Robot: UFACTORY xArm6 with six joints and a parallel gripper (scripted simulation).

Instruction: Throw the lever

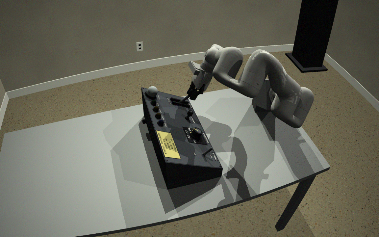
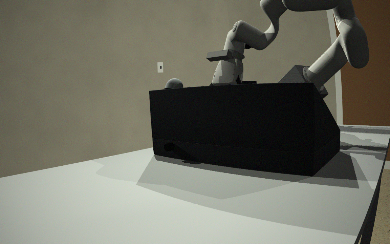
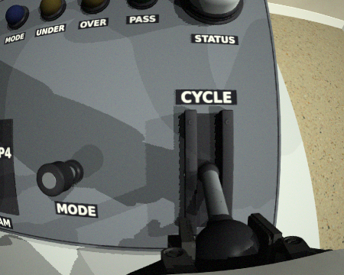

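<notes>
My hand is 4 cm short of the mode button, 12 cm to the right of it and 3 cm above it. Round my hand: check toggle (3 cm ahead, 36 cm to the left, 3 cm below); dark console (8 cm ahead, 19 cm to the left, 5 cm below); program dial (5 cm ahead, 24 cm to the left, 3 cm below).
</notes>
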